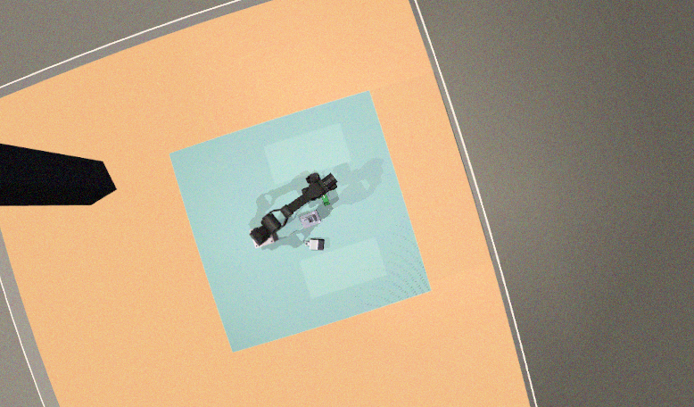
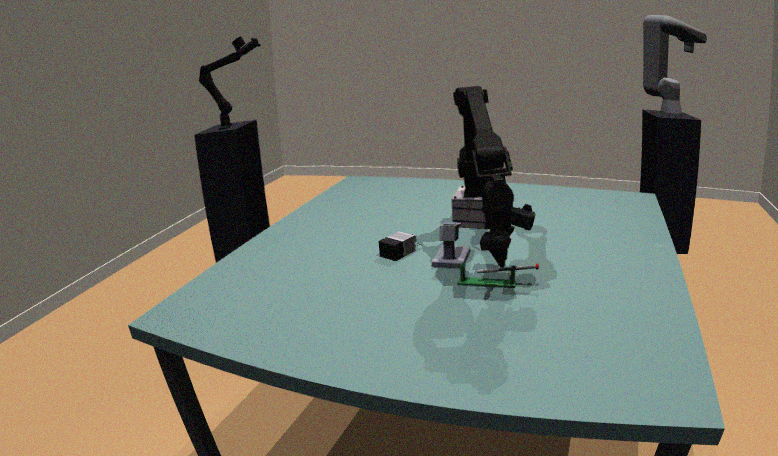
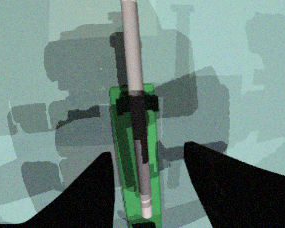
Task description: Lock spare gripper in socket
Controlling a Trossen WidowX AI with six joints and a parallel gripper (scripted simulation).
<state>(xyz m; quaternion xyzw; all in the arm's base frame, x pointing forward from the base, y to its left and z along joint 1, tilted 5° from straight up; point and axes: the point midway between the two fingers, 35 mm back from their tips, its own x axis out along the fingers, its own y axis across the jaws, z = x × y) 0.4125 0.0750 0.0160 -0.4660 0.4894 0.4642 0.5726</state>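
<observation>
The green cradle is 10 mm behind my gripper tip, 40 mm to the right of it and 30 mm below it. Round my gripper tip: socket (140 mm behind, 130 mm to the right); then spare gripper (200 mm behind, 270 mm to the right, 30 mm below).
</observation>
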